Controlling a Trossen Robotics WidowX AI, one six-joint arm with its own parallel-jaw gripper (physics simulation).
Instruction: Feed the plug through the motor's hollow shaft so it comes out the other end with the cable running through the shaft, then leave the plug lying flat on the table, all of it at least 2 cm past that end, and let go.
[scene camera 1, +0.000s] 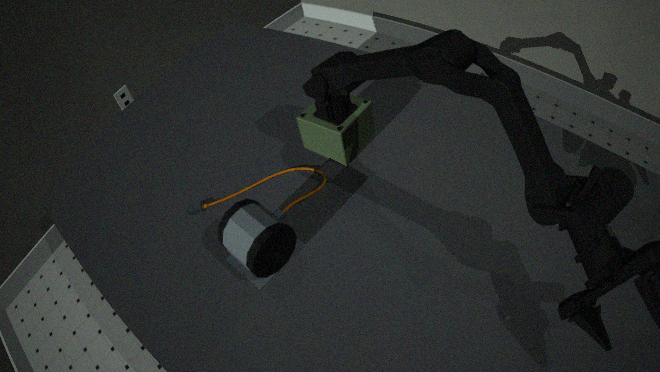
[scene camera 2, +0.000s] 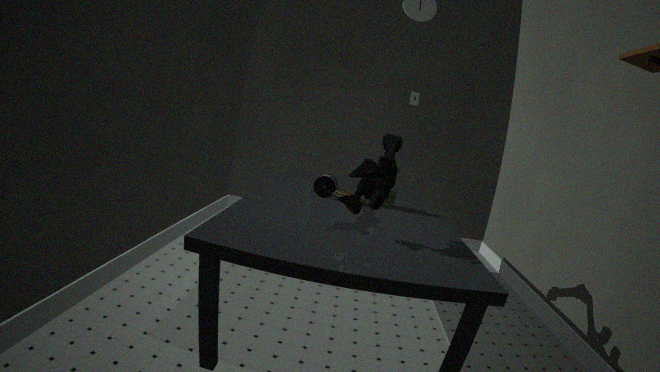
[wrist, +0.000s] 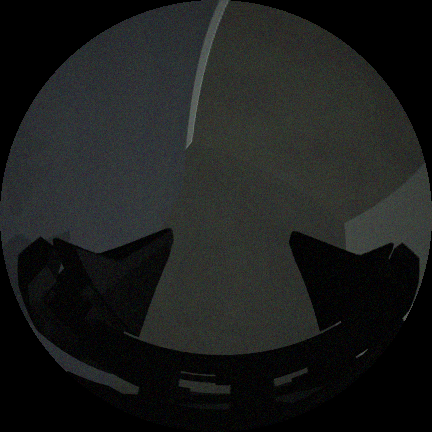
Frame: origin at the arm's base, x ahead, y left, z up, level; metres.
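Where they show: gripper, fingertip midpoint: (scene camera 1: 634, 339) (scene camera 2: 343, 187) (wrist: 233, 236); arm's base, origin of the base link: (scene camera 1: 335, 111).
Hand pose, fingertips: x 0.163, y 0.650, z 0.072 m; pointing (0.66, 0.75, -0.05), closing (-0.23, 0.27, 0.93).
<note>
Things, the pixels of their top centre, and the offset from my fingertips. "pt": a spot on its surface instead. Level surfaces: height alone.
- motor, middle of its top: (scene camera 1: 248, 221) (scene camera 2: 328, 175) dx +0.118, dy -0.605, dz -0.061 m
- orange cable, surface spot: (scene camera 1: 265, 180) pt dx +0.001, dy -0.716, dz -0.159 m
- small dark piece, surface spot: (scene camera 1: 195, 210) pt dx +0.146, dy -0.788, dz -0.151 m
- grey stub, middle of its top: (scene camera 1: 278, 213) dx +0.063, dy -0.603, dz -0.103 m
- dark table, its level: dz -0.163 m
The motor (scene camera 1: 243, 234) (scene camera 2: 325, 186), a pale drum with dark end discs, lies on its side on the table; its shaft opening is too dark to see. The orange cable (scene camera 1: 265, 180) (scene camera 2: 343, 192) loops on the table behind it. One cable end has a small dark piece (scene camera 1: 195, 210) on the table left of the motor; the other ends at a grey stub (scene camera 1: 279, 213) close to the motor's back. Which is the plug I cannot tell. My gripper (scene camera 1: 632, 334) (scene camera 2: 345, 187) (wrist: 233, 236) is open and empty, raised above the table, far right of the motor in the first scene view.
The green block (scene camera 1: 322, 140) under the arm's base stands behind the cable loop. My arm (scene camera 1: 442, 60) arches from it to the right, high over the dark table (scene camera 1: 375, 300) (scene camera 2: 280, 235). The table's near edge (scene camera 2: 320, 272) and the tiled floor (scene camera 1: 65, 320) (scene camera 2: 280, 320) also show.
</note>
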